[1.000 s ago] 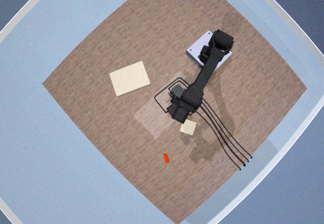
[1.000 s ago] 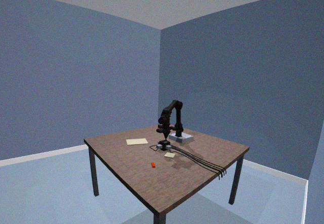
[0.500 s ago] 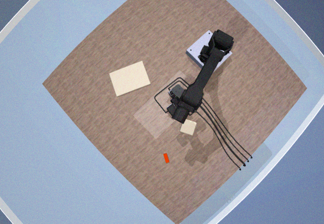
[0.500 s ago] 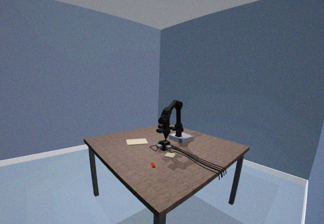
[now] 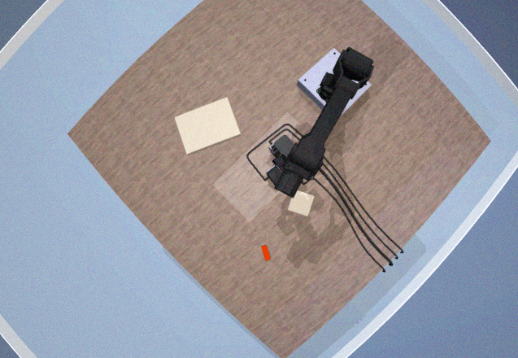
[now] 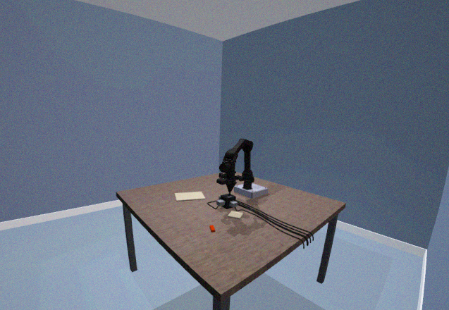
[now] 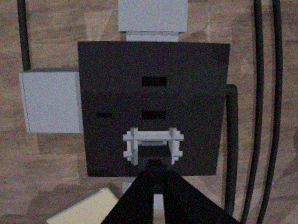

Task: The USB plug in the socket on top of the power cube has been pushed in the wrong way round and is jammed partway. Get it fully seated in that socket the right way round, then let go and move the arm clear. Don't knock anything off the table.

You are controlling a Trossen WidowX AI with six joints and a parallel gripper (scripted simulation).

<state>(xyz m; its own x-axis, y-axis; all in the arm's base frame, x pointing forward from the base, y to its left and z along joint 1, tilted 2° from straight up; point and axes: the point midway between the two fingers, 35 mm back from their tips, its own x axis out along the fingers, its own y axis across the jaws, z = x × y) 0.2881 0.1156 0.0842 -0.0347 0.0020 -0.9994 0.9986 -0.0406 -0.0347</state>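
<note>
Now: the grey-framed USB socket 40 mm below my gripper tip. From my gripper tip the other things lie so: cream pad 130 mm to the left, 110 mm below, 50 mm ahead; cream sheet 320 mm to the right, 130 mm ahead, 110 mm below; orange block 270 mm ahead, 190 mm to the left, 110 mm below.
</note>
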